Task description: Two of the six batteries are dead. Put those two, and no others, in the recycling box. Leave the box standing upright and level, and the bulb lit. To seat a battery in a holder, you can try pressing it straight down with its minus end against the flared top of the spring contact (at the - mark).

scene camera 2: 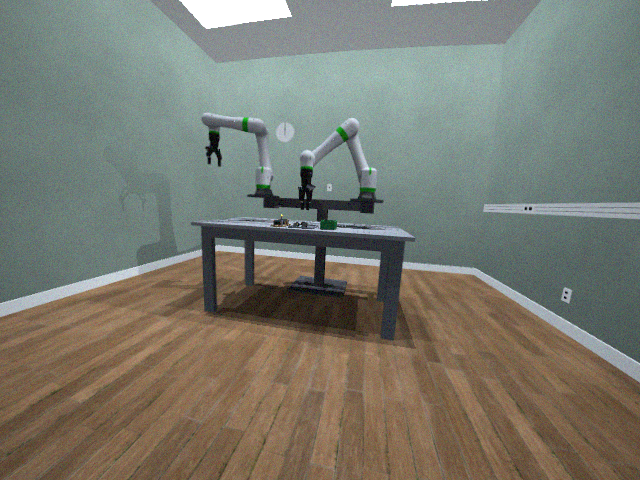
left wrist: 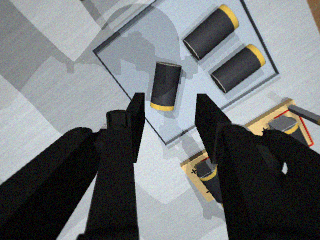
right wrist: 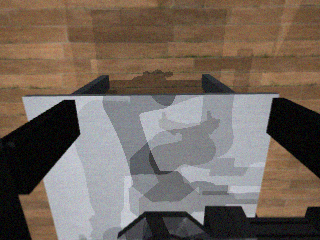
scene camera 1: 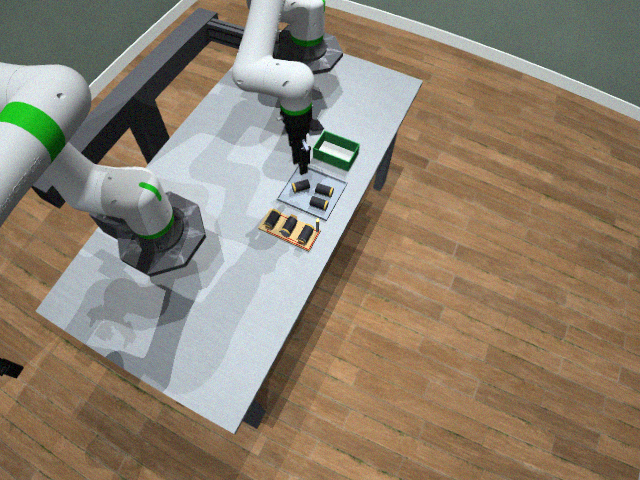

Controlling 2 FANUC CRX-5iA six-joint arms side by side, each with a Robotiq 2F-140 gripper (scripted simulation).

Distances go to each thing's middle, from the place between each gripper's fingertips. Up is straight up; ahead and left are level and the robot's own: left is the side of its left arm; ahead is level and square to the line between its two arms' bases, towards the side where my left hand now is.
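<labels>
The tray [scene camera 1: 301, 199] has my left hand 4 cm short of it, 1 cm to the right of it and 16 cm above it. Counted from my right hand, the tray is 250 mm ahead, 970 mm to the left and 500 mm below. Going by its middle, the tray is nearer to my left hand than to my right hand.
</labels>
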